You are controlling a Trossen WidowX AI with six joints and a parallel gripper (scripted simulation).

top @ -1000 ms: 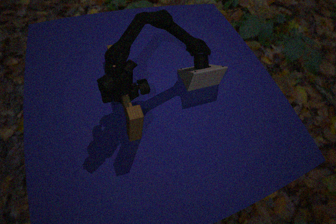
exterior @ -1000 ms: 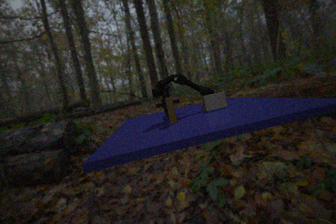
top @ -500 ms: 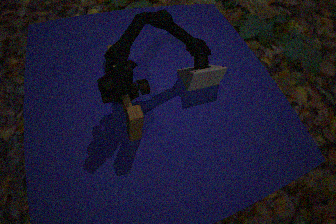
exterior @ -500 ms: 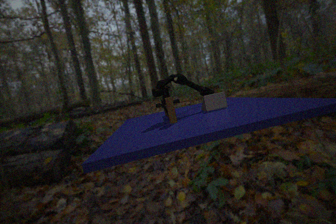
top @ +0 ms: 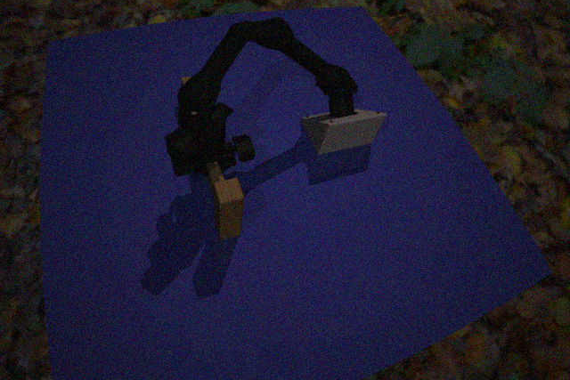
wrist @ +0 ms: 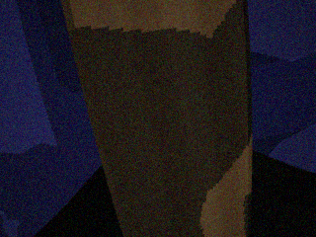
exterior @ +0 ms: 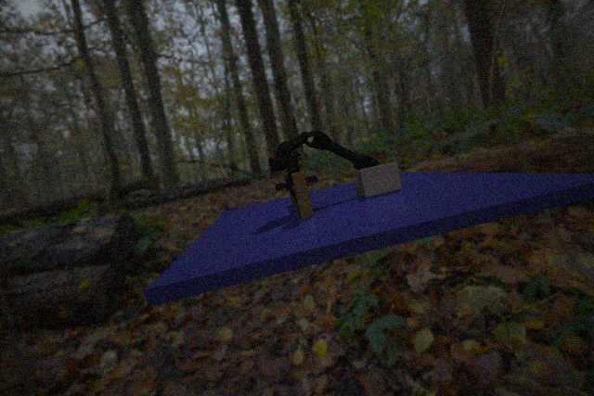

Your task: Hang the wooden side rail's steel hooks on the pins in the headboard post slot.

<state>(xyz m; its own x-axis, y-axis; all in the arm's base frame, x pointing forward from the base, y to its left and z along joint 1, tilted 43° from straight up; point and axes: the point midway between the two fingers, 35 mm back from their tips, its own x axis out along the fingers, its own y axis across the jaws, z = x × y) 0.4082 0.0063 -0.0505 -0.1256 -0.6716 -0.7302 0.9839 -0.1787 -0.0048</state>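
The wooden headboard post is 130 mm to the left of my gripper tip, 40 mm above it and 20 mm ahead of it.
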